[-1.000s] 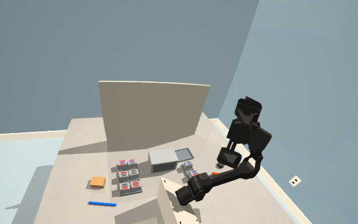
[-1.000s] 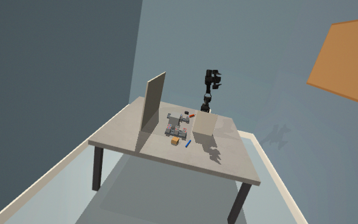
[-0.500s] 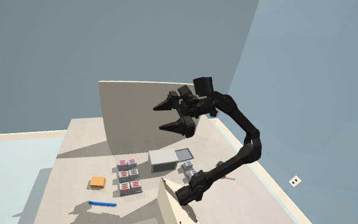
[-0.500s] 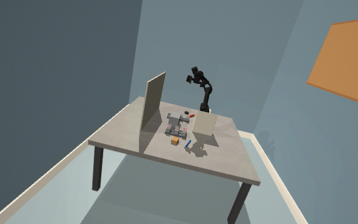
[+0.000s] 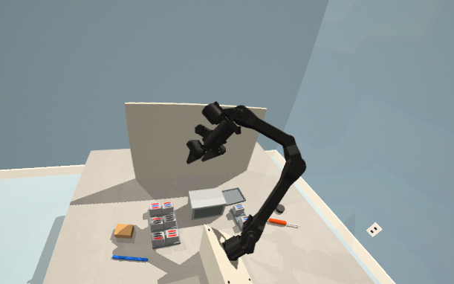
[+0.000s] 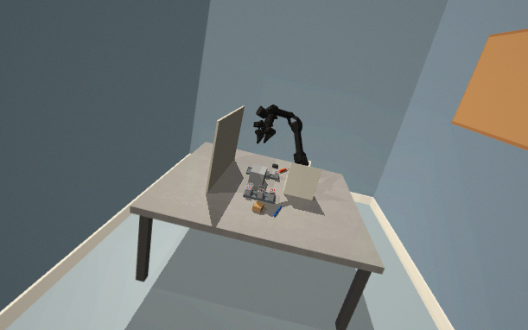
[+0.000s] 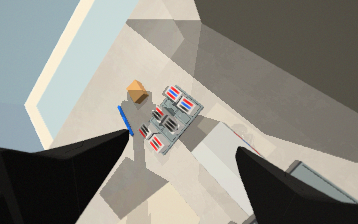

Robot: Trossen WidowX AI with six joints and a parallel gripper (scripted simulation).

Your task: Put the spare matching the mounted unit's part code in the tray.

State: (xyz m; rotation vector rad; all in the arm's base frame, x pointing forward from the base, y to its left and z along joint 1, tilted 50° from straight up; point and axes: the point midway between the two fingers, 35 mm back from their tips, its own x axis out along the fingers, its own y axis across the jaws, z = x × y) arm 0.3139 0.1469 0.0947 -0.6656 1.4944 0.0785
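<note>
Now: the grey spare block 10 mm ahead of my gripper tip, 170 mm to the left of it and 260 mm below it. From my gripper tip the other things lie so: grey mounted unit 30 mm behind, 60 mm to the right, 250 mm below; then tall beige panel 220 mm ahead, 90 mm to the right, 80 mm below; then flat grey tray 10 mm ahead, 240 mm to the right, 300 mm below.
</note>
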